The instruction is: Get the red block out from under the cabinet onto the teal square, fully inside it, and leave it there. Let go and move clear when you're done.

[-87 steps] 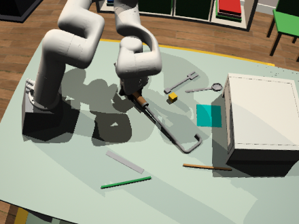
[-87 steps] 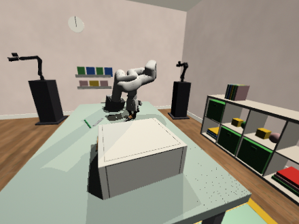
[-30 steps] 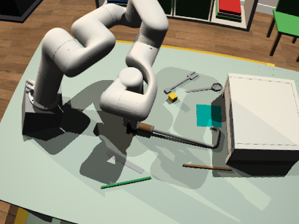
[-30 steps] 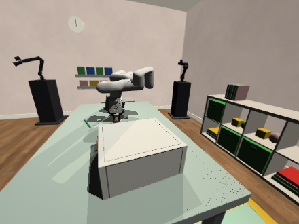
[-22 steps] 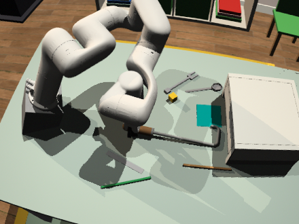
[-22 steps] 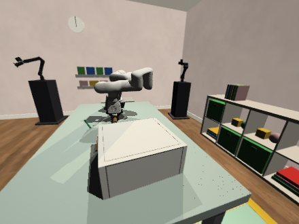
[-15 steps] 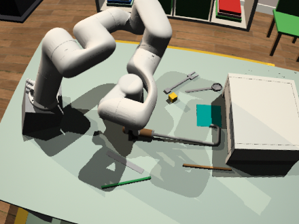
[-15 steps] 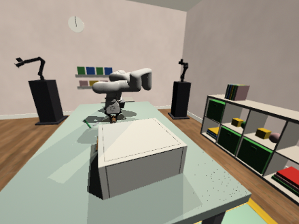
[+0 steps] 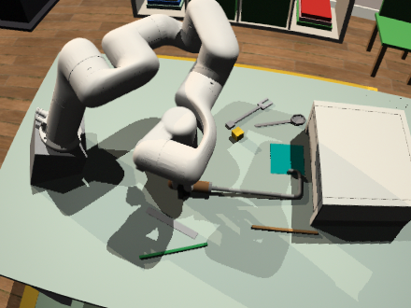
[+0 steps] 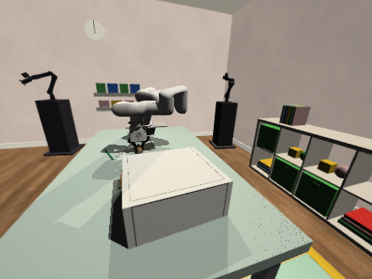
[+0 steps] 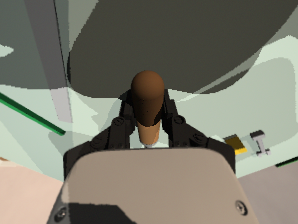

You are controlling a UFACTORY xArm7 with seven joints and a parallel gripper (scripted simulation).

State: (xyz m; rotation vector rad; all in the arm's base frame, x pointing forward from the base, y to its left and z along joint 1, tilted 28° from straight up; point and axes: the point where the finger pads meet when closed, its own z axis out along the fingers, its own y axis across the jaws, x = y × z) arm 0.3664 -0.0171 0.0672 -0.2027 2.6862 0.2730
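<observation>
My hand is 240 mm short of the teal square, 170 mm to the right of it and 20 mm above it. The rest, counted from my hand: yellow cube 200 mm to the left, 90 mm ahead, 10 mm below; green stick 180 mm to the right, 30 mm ahead, 20 mm below; grey strip 100 mm to the right, 20 mm below.
</observation>
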